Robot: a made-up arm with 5 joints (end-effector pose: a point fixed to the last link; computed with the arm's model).
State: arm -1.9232 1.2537 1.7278 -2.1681 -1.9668
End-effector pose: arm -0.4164 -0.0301 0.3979 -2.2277 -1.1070 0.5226
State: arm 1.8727 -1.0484 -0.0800 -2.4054 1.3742
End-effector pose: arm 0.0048 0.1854 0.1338 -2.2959 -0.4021 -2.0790
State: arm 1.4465 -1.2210 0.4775 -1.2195 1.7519
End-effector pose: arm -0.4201 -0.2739 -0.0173 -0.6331 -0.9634 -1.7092
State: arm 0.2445 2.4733 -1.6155 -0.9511 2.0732
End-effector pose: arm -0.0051 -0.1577 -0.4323 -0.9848 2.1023 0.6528
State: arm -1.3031 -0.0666 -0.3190 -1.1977 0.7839
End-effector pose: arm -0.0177 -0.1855 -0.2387 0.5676 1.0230 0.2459
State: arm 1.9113 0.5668 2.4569 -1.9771 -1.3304
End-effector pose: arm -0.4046 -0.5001 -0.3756 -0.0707 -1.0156 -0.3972
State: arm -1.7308 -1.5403 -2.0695 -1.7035 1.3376
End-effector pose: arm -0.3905 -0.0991 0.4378 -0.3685 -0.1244 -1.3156
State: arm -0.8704 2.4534 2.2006 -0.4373 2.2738
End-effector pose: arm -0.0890 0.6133 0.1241 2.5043 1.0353 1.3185
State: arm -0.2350 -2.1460 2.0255 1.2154 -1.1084
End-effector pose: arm 0.1358 0.6457 -0.4247 0.2271 -1.4674 -1.9414
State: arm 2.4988 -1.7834 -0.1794 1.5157 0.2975
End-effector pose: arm 0.3300 0.2588 0.5066 0.3054 -0.6368 2.8385
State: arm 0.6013 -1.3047 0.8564 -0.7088 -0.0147
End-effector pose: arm -0.3257 -0.5425 -0.4827 0.1539 -0.6569 -0.2577
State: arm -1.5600 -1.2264 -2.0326 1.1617 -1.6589
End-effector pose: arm -0.0332 -0.2100 0.3498 1.8444 2.1603 -0.8683
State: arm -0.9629 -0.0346 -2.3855 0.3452 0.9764
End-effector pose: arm 0.6494 0.3650 -0.0316 1.1380 -0.6783 1.3279
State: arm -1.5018 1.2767 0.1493 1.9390 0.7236
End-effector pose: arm -0.5309 0.3039 -0.2908 1.4641 -0.0345 -1.0762
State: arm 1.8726 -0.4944 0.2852 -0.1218 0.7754
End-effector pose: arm -0.5656 -0.3768 0.3767 -1.4407 -1.1355 -0.3925
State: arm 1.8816 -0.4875 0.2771 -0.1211 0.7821
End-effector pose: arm -0.5650 -0.3690 0.3812 -1.4538 -1.1357 -0.3925
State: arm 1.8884 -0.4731 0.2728 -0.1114 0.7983
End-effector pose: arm -0.5670 -0.3641 0.3796 -1.4586 -1.1474 -0.4012
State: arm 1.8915 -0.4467 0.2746 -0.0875 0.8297
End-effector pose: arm -0.5730 -0.3640 0.3684 -1.4499 -1.1775 -0.4240
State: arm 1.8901 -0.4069 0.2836 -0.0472 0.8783
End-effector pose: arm -0.5827 -0.3691 0.3459 -1.4248 -1.2286 -0.4621
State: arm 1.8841 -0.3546 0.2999 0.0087 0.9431
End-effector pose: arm -0.5946 -0.3788 0.3121 -1.3832 -1.2996 -0.5143
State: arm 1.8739 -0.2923 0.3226 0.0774 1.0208
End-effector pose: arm -0.6061 -0.3909 0.2686 -1.3269 -1.3865 -0.5767
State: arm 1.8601 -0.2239 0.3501 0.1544 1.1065
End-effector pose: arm -0.6146 -0.4035 0.2185 -1.2593 -1.4830 -0.6441
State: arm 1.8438 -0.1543 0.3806 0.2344 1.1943
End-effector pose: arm -0.6187 -0.4149 0.1660 -1.1852 -1.5824 -0.7106
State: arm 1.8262 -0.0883 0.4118 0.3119 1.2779
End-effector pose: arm -0.6179 -0.4241 0.1156 -1.1101 -1.6772 -0.7707
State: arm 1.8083 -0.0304 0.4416 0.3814 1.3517
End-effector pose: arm -0.6136 -0.4309 0.0710 -1.0397 -1.7609 -0.8211
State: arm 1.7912 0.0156 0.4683 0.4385 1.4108
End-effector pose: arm -0.6077 -0.4358 0.0343 -0.9789 -1.8286 -0.8601
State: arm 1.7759 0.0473 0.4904 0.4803 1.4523
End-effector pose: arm -0.6020 -0.4395 0.0067 -0.9312 -1.8774 -0.8876
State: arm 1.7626 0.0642 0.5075 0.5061 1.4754
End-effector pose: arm -0.5980 -0.4427 -0.0126 -0.8977 -1.9069 -0.9053
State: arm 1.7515 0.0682 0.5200 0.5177 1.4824
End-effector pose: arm -0.5961 -0.4459 -0.0249 -0.8771 -1.9198 -0.9151
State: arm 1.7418 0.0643 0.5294 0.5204 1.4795
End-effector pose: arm -0.5956 -0.4490 -0.0330 -0.8647 -1.9224 -0.9204
